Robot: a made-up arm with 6 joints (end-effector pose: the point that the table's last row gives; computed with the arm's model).
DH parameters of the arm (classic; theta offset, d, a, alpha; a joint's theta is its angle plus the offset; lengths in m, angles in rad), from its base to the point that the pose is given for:
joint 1: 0 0.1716 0 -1.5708
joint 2: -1.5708 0 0.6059 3.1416
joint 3: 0 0 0 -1.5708
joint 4: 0 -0.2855 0 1.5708
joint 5: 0 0.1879 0 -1.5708
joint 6: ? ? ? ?
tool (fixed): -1.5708 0 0 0
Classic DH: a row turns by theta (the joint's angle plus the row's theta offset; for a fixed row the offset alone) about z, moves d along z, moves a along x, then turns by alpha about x.
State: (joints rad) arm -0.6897 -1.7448 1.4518 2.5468 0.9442 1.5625
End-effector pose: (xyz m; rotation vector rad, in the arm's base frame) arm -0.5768 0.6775 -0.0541 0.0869 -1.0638 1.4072
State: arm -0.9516 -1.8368 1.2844 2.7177 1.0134 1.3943
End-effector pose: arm -0.3664 0.8092 -0.0591 0.1942 -1.1133 1.1319
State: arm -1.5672 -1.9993 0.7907 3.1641 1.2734 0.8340
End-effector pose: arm 0.1849 0.8184 0.0221 0.6111 -1.5331 0.5420
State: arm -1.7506 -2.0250 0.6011 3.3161 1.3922 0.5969
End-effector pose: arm 0.3210 0.7312 0.0749 0.7540 -1.8136 0.4330
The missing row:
joint 6: 1.5708 0 0 1.5708
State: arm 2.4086 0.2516 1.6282 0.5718 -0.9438 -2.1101
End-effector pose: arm 0.0268 0.1885 1.0582 1.6556 1.6989 1.5532
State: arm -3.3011 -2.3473 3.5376 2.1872 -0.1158 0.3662
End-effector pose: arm 0.0910 -0.1247 -0.2224 0.4878 2.7303 -0.8386
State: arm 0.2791 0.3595 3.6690 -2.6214 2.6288 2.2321
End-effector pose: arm -0.1256 0.1336 0.7831 1.4886 -0.4902 0.4466
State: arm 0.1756 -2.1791 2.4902 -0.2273 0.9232 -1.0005
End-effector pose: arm -0.5113 -0.2767 -0.4581 0.9673 0.6043 -0.3931
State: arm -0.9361 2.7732 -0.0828 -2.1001 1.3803 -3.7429
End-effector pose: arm 0.0163 0.1379 -0.3185 0.1892 -2.5663 -0.6420
